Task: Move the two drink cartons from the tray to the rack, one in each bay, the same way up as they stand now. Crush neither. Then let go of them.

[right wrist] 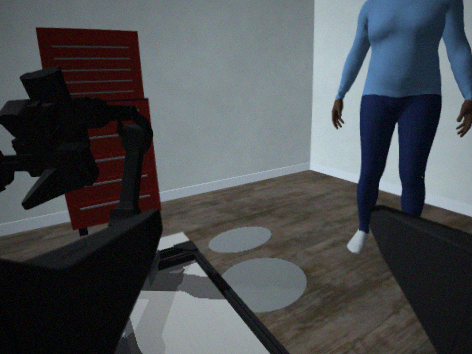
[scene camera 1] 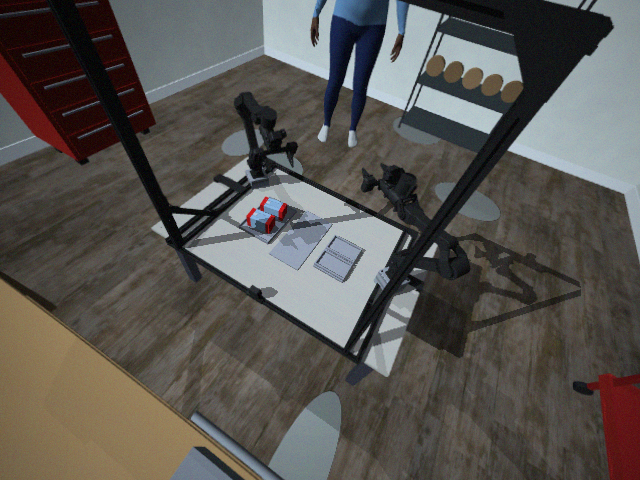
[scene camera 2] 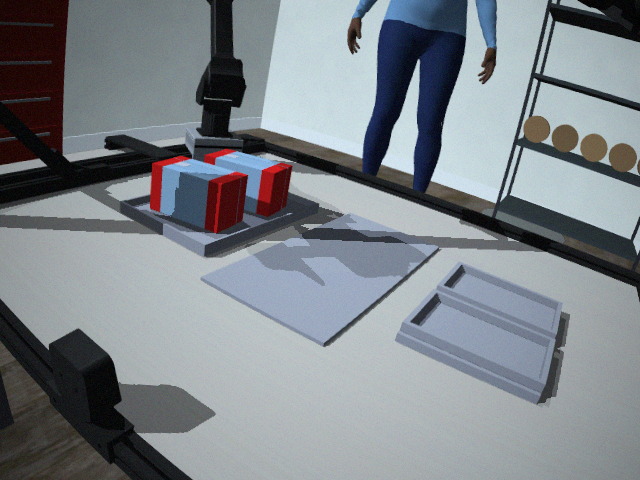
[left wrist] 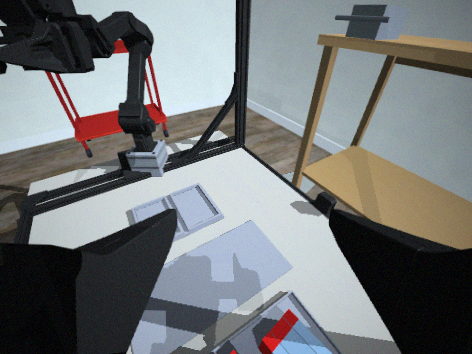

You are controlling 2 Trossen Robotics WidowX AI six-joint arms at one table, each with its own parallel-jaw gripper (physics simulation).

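Places are measured from the left arm's base along level axes (x back, y up, z left), in centimetres.
Pixels of known places: left gripper, fingertip midpoint: [scene camera 1: 282,169] [left wrist: 253,216]; right gripper, fingertip midpoint: [right wrist: 265,218] [scene camera 1: 371,166]; left arm's base, link origin: [scene camera 1: 256,173] [scene camera 2: 214,133]; right arm's base, link origin: [left wrist: 146,146].
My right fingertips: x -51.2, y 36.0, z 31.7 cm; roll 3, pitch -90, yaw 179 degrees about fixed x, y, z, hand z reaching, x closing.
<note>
For each thing: its top centre in the pictures, then the offset to it from my right fingertips. "*": a spot on its surface instead.
- grey tray, top centre: [scene camera 2: 224,201] [scene camera 1: 268,217] dy -40.0, dx +22.0, dz -36.3 cm
- nearer carton, surface spot: [scene camera 2: 191,191] [scene camera 1: 260,224] * dy -36.4, dx +16.4, dz -42.7 cm
- farther carton, surface spot: [scene camera 2: 253,173] [scene camera 1: 276,211] * dy -35.0, dx +20.6, dz -32.9 cm
- grey rack, top centre: [scene camera 2: 495,311] [left wrist: 175,211] [scene camera 1: 338,255] dy -39.6, dx -12.7, dz -14.4 cm
- black block, surface spot: [scene camera 2: 85,372] [scene camera 1: 257,294] * dy -36.4, dx -17.3, dz -56.4 cm
Two blue cartons with red ends lie lengthwise side by side in the grey tray [scene camera 1: 255,235] [scene camera 2: 222,244] [left wrist: 312,320]: the nearer carton [scene camera 1: 260,220] [scene camera 2: 191,191] and the farther carton [scene camera 1: 273,207] [scene camera 2: 253,173]. Part of a carton shows at the bottom of the left wrist view. The grey rack [scene camera 1: 338,255] [scene camera 2: 465,359] [left wrist: 212,201] has two empty bays. My left gripper [left wrist: 253,216] is open and empty, raised near the table's back left corner, beyond the tray. My right gripper [scene camera 1: 373,174] [right wrist: 265,218] is open and empty, raised beyond the table's back edge, apart from the rack.
A thin flat grey plate [scene camera 1: 289,253] [scene camera 2: 320,304] [left wrist: 265,255] lies between the tray and the rack. The black frame has uprights and rails around the table. A black block [scene camera 1: 255,291] [scene camera 2: 85,372] sits on the front rail. A person [scene camera 1: 356,56] [scene camera 2: 421,67] stands beyond the table.
</note>
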